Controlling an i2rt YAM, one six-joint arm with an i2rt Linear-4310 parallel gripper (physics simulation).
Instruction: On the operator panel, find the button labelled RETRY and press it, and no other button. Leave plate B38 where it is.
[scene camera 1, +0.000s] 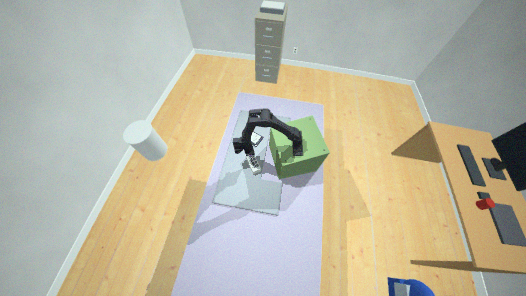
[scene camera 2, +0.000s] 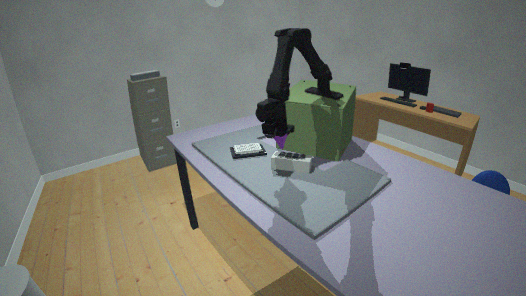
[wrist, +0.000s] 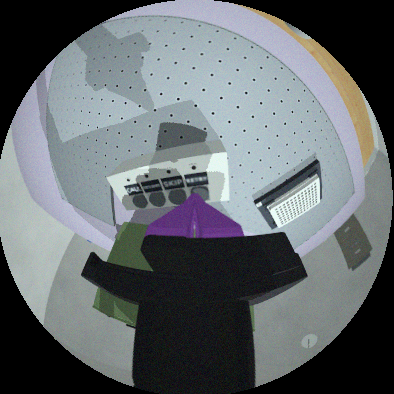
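Seen in the pictures: gripper, fingertip midpoint: (scene camera 1: 250, 155) (scene camera 2: 282, 148) (wrist: 194, 198); arm's base at its link origin: (scene camera 1: 297, 143) (scene camera 2: 323, 93).
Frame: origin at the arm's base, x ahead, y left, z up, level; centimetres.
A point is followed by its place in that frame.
The white operator panel (scene camera 1: 255, 169) @(y 12.7, x 29.3, z -22.1 cm) (scene camera 2: 291, 164) @(y 8.0, x 34.4, z -24.2 cm) (wrist: 218, 172) @(y -0.1, x 36.0, z -22.1 cm) has a row of dark round buttons. In the wrist view the labels read CALL, a blurred one, SKIP, and a blurred rightmost one that looks like RETRY (wrist: 196, 180) @(y 2.0, x 34.1, z -22.1 cm). Under it is the rightmost button (wrist: 200, 192) @(y 1.0, x 32.7, z -21.8 cm). My gripper (scene camera 2: 281, 144) @(y 2.0, x 33.8, z -19.1 cm) (wrist: 194, 198) @(y 2.0, x 33.8, z -19.1 cm) is shut and empty, its purple tips pointing down at the panel. They overlap the lower edge of that button in the wrist view; contact cannot be told. A white dotted plate (scene camera 2: 248, 148) @(y -18.7, x 35.1, z -24.8 cm) (wrist: 298, 202) @(y -19.5, x 35.0, z -24.8 cm), probably B38, lies on a black holder (wrist: 265, 212) @(y -14.8, x 29.1, z -26.2 cm); its marking is unreadable.
The panel and holder stand on a grey perforated board (scene camera 1: 250, 195) @(y 32.1, x 31.7, z -27.3 cm) (scene camera 2: 320, 215) @(y 34.7, x 50.7, z -27.3 cm) (wrist: 225, 65) @(y 3.1, x 49.2, z -27.4 cm) on the lilac table (scene camera 1: 250, 250) @(y 69.7, x 28.7, z -28.7 cm) (scene camera 2: 440, 225) @(y 71.6, x 27.6, z -28.7 cm). The green block (scene camera 1: 314, 135) @(y -5.9, x -12.3, z 2.6 cm) (scene camera 2: 320, 125) @(y 7.3, x 13.1, z -12.3 cm) under the arm's base stands close beside the panel. Shadows cross the board.
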